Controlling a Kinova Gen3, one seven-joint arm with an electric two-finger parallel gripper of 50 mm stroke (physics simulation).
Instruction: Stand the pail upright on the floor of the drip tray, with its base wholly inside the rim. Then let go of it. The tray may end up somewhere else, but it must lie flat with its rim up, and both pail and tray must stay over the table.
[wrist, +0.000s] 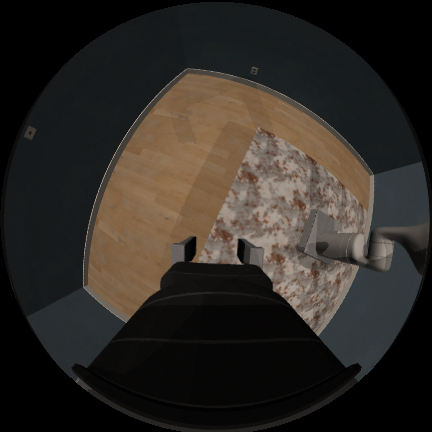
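Pixels of known places: gripper, fingertip midpoint: (216, 245); arm's base at its link origin: (323, 244).
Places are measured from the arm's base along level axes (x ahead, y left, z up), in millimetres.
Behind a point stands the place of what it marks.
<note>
My gripper (216, 245) @[x 114, y -398, z 263 mm] is open, with its two fingers wide apart and no object between them. It hangs high, above the left edge of the mottled table, with wood floor and table top showing beyond the fingertips. The pail does not show in the wrist view. The drip tray does not show in it either. The dark gripper body hides the lower middle of the view.
The table (280, 200) @[x -73, y -227, z -57 mm] has a white, grey and rust-brown mottled top. The robot's grey base plate (314, 232) @[x -20, y -66, z -4 mm] and arm (345, 246) @[x 3, y -54, z 163 mm] stand at its right. Wood floor (150, 175) lies left of the table's edge, with dark walls around.
</note>
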